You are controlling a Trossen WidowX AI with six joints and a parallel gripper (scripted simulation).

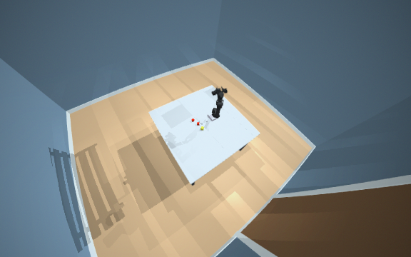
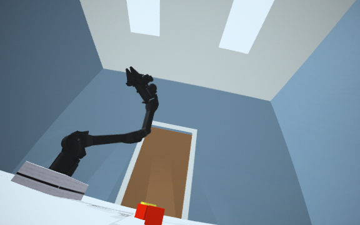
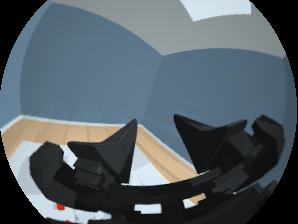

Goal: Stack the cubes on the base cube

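Right now my gripper tip is 280 mm short of the yellow base cube, 140 mm to the right of it and 590 mm above it.
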